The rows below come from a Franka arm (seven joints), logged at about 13 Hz.
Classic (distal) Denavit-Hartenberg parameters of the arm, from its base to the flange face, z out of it. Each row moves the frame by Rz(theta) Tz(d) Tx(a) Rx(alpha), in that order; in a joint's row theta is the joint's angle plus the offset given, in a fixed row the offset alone. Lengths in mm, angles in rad.
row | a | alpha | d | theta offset
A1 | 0 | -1.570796 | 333 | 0
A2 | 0 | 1.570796 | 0 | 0
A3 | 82.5 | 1.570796 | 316 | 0
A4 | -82.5 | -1.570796 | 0 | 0
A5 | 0 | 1.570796 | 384 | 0
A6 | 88 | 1.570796 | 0 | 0
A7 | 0 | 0 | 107 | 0
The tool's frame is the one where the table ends.
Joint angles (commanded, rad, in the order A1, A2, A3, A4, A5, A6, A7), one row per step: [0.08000, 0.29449, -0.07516, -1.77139, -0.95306, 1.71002, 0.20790]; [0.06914, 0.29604, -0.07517, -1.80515, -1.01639, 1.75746, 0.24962]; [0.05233, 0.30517, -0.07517, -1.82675, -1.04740, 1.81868, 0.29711]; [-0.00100, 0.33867, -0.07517, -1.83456, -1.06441, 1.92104, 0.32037]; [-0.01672, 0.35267, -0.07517, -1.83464, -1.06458, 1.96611, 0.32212]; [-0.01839, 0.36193, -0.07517, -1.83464, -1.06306, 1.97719, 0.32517]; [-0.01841, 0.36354, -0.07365, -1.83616, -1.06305, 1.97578, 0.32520]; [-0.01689, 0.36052, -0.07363, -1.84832, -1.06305, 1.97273, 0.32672]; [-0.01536, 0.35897, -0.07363, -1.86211, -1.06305, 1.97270, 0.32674]
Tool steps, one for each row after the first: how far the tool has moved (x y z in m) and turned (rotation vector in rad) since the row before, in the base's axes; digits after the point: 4 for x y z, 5 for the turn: [-0.0003, -0.0060, -0.0114, -0.04113, -0.02443, 0.03200]; [0.0019, -0.0061, -0.0130, -0.00395, -0.03968, 0.01961]; [0.0052, -0.0236, -0.0227, 0.03075, -0.02828, 0.01900]; [0.0030, -0.0053, -0.0084, 0.02074, -0.01011, 0.01628]; [0.0010, 0.0001, -0.0058, 0.00650, 0.00097, 0.00373]; [-0.0003, 0.0007, -0.0017, 0.00005, 0.00381, 0.00032]; [-0.0033, 0.0008, -0.0035, -0.00047, 0.00940, -0.00183]; [-0.0035, 0.0011, -0.0051, 0.00113, 0.01218, 0.00114]
